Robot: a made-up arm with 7 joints. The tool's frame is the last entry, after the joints. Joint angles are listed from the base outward. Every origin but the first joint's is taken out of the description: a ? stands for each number. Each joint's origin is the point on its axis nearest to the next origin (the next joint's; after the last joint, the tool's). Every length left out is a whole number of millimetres.
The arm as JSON. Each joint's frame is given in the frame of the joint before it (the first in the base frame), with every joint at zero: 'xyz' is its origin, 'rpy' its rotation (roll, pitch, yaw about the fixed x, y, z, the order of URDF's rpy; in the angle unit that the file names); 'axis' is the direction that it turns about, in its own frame. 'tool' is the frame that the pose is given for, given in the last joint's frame.
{
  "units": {
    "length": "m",
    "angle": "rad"
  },
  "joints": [
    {
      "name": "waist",
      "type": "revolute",
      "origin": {
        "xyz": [
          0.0,
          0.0,
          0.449
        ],
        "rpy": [
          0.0,
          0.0,
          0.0
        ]
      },
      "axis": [
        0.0,
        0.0,
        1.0
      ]
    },
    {
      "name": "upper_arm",
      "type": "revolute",
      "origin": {
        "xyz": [
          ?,
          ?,
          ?
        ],
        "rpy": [
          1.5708,
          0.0,
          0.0
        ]
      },
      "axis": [
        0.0,
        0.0,
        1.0
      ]
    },
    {
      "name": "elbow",
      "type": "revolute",
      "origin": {
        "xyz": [
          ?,
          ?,
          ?
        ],
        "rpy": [
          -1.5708,
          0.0,
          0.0
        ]
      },
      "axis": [
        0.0,
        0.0,
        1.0
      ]
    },
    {
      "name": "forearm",
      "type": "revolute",
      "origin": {
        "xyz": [
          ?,
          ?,
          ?
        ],
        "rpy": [
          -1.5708,
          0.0,
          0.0
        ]
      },
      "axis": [
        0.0,
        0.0,
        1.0
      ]
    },
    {
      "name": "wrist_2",
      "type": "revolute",
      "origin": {
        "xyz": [
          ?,
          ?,
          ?
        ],
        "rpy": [
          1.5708,
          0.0,
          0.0
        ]
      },
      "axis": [
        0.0,
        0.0,
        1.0
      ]
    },
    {
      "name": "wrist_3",
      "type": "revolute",
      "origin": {
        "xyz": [
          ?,
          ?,
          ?
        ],
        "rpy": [
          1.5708,
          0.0,
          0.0
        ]
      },
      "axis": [
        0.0,
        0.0,
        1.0
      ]
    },
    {
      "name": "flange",
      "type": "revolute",
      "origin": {
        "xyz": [
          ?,
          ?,
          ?
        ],
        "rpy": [
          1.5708,
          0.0,
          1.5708
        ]
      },
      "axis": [
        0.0,
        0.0,
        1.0
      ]
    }
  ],
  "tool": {
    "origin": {
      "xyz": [
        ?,
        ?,
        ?
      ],
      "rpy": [
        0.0,
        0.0,
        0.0
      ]
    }
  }
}
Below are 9 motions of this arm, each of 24 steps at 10 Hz.
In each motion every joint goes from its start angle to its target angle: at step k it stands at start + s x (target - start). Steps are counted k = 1, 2, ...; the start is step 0. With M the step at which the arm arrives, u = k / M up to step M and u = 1 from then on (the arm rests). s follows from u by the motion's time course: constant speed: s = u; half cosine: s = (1 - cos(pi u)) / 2; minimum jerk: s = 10 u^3 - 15 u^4 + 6 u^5.
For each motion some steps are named. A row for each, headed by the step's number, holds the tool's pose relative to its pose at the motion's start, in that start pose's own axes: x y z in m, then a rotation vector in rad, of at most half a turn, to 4 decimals.
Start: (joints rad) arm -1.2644 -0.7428 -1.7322 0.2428 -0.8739 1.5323 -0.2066
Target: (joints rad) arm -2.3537 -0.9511 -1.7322 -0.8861 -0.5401 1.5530 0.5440
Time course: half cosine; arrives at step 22
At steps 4, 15, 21, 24:
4: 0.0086 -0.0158 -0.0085 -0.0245 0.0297 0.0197
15: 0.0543 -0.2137 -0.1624 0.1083 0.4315 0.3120
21: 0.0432 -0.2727 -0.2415 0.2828 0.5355 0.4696
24: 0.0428 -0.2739 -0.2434 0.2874 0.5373 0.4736

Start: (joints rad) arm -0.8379 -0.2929 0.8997 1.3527 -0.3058 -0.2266 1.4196
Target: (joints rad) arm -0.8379 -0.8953 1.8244 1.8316 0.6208 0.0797 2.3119
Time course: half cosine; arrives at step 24
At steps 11, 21, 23, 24:
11: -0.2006 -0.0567 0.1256 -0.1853 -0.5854 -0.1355
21: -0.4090 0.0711 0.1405 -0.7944 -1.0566 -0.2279
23: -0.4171 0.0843 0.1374 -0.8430 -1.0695 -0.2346
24: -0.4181 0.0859 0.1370 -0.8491 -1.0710 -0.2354

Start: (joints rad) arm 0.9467 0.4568 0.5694 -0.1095 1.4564 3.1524 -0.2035
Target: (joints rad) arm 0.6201 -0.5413 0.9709 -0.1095 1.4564 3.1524 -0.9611
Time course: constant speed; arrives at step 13
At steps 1, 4, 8, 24:
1: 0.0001 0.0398 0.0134 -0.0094 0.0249 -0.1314
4: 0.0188 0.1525 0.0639 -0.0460 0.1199 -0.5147
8: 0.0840 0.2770 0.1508 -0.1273 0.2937 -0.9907
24: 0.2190 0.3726 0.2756 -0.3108 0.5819 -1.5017

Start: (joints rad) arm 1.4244 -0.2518 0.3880 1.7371 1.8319 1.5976 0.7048
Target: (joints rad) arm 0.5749 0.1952 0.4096 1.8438 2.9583 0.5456 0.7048
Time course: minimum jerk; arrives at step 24
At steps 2, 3, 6, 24:
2: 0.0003 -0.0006 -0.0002 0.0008 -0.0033 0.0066
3: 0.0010 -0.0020 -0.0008 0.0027 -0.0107 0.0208
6: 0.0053 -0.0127 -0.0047 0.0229 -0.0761 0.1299
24: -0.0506 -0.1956 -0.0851 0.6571 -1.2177 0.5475

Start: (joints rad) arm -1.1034 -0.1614 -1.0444 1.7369 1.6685 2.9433 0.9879
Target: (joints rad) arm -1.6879 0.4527 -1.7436 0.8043 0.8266 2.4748 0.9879
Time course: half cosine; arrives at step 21
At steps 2, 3, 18, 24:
2: -0.0064 -0.0061 0.0129 0.0150 0.0013 0.0270
3: -0.0135 -0.0143 0.0291 0.0351 0.0027 0.0594
18: 0.2120 -0.5455 0.3257 1.2570 0.2115 0.2757
24: 0.2406 -0.5739 0.3118 1.3274 0.2456 0.2337

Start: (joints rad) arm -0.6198 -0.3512 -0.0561 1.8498 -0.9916 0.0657 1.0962
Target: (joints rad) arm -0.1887 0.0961 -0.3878 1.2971 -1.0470 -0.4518 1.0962
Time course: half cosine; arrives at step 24
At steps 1, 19, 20, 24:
1: 0.0010 0.0015 -0.0012 -0.0002 0.0011 0.0035
19: 0.0675 0.4091 -0.1664 0.1355 -0.0329 0.6946
20: 0.0650 0.4273 -0.1664 0.1479 -0.0456 0.7185
24: 0.0598 0.4604 -0.1648 0.1719 -0.0712 0.7611

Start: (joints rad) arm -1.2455 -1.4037 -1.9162 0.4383 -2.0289 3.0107 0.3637
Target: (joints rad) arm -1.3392 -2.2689 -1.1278 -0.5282 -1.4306 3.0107 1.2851
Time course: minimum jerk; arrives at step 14
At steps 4, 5, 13, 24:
4: 0.0781 0.0577 0.0219 -0.1246 0.1426 -0.0577
5: 0.1355 0.0870 0.0306 -0.2037 0.2669 -0.0845
13: 0.4241 0.0920 -0.0322 -0.3992 1.5505 0.0008
24: 0.4245 0.0915 -0.0326 -0.3985 1.5566 0.0018

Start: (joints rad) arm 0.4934 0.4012 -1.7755 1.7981 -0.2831 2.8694 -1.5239
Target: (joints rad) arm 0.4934 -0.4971 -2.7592 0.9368 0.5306 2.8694 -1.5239
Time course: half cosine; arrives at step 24
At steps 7, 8, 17, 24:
7: -0.0104 0.0570 0.0274 -0.1756 -0.0781 -0.2398
8: -0.0085 0.0762 0.0347 -0.2368 -0.0911 -0.2997
17: 0.1408 0.2905 0.0636 -1.0563 0.0318 -0.6642
24: 0.2400 0.3481 0.0384 -1.3705 0.1972 -0.6674

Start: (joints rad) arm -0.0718 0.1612 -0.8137 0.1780 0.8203 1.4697 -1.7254
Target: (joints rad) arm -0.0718 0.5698 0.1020 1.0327 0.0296 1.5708 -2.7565
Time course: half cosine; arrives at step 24
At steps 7, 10, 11, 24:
7: -0.0271 -0.0054 -0.0029 0.0720 -0.0562 -0.1626
10: -0.0328 -0.0161 -0.0037 0.1525 -0.0454 -0.3153
11: -0.0302 -0.0206 -0.0038 0.1809 -0.0265 -0.3737
24: 0.0955 -0.0364 -0.0213 0.2108 0.4188 -0.9674

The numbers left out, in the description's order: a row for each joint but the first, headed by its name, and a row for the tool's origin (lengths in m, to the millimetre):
upper_arm: 0.0 -0.061 0.0
elbow: 0.0 0.298 0.0
forearm: 0.018 0.058 0.0
wrist_2: -0.025 -0.377 0.0
wrist_3: 0.0 -0.099 0.0
flange: 0.016 0.116 0.0
tool: 0.0 0.0 0.0

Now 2 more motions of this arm.
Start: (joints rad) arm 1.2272 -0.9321 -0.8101 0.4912 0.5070 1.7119 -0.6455
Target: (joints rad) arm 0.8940 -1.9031 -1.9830 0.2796 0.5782 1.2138 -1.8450
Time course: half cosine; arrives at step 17
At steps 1, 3, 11, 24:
1: -0.0030 -0.0019 0.0011 0.0031 -0.0081 -0.0224
3: -0.0270 -0.0172 0.0086 0.0317 -0.0692 -0.1971
11: -0.2957 -0.2134 -0.0027 0.6789 -0.4122 -1.8300
24: -0.4288 -0.3162 -0.0790 1.1406 -0.3124 -2.4424

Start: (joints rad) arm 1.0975 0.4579 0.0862 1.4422 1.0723 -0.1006 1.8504
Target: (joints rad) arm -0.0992 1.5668 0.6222 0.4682 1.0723 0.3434 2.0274
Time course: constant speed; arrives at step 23
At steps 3, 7, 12, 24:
3: -0.1047 0.0807 -0.0615 0.2477 0.0524 -0.1761
7: -0.2383 0.2221 -0.0669 0.5349 0.1593 -0.4271
12: -0.3629 0.3974 0.0637 0.7904 0.3468 -0.7658
24: -0.2733 0.5233 0.6515 0.7438 0.8805 -1.4813

